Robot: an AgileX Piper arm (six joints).
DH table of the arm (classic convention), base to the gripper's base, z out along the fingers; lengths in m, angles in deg. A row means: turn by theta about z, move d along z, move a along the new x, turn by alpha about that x. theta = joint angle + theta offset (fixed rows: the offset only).
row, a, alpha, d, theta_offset
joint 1, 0, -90, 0.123, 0
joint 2, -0.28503, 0, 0, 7.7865
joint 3, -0.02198, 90, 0, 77.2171
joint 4, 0, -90, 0.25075, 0
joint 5, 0, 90, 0, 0
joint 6, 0, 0, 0.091, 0
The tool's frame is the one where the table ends.
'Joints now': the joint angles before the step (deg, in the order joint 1, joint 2, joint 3, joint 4, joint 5, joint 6). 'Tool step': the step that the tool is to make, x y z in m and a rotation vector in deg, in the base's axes. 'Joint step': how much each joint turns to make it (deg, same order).
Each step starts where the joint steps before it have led.
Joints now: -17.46, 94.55, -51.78, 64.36, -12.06, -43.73
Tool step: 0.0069, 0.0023, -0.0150, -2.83, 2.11, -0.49
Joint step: 1.58, 3.03, 0.00, -1.21, -4.12, -0.05
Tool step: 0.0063, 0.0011, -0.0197, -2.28, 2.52, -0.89
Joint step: 1.27, 3.76, 0.01, -0.94, -4.02, 0.32
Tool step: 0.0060, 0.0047, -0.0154, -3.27, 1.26, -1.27
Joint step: 2.07, 3.31, 0.00, -0.56, -5.59, 0.61
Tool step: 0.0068, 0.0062, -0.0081, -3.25, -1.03, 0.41
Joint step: 1.81, 2.38, -0.07, -4.28, -4.75, 3.84
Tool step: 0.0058, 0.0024, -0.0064, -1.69, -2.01, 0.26
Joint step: 0.78, 2.06, -0.22, -4.56, -3.46, 4.90
